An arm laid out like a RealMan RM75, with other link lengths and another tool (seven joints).
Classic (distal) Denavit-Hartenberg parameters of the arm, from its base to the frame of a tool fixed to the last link. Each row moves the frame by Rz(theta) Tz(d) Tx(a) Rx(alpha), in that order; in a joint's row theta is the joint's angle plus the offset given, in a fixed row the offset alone. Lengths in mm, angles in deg.
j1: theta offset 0; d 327.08; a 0; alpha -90
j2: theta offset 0; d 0; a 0; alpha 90
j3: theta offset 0; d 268.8; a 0; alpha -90
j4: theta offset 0; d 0; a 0; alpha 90
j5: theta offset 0; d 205.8; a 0; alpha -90
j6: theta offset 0; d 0; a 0; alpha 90
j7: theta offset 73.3; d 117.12; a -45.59; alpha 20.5
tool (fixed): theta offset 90; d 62.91; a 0; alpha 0
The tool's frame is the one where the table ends.
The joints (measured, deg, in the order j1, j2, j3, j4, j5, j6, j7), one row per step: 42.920 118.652 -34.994 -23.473 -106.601 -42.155 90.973; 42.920 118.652 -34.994 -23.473 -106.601 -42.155 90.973; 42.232 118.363 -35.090 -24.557 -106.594 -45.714 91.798; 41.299 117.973 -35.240 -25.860 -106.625 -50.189 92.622; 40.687 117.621 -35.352 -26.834 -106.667 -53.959 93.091; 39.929 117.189 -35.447 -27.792 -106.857 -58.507 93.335
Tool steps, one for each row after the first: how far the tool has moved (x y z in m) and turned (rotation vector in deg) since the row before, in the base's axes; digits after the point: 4 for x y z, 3 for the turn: 0.0000 0.0000 0.0000 0.000 0.000 0.000; -0.0044 -0.0018 0.0014 -1.054 1.678 1.793; -0.0050 -0.0034 0.0019 -1.479 1.818 2.298; -0.0054 -0.0028 0.0014 -1.374 1.327 2.175; -0.0057 -0.0048 0.0009 -1.889 1.298 2.678
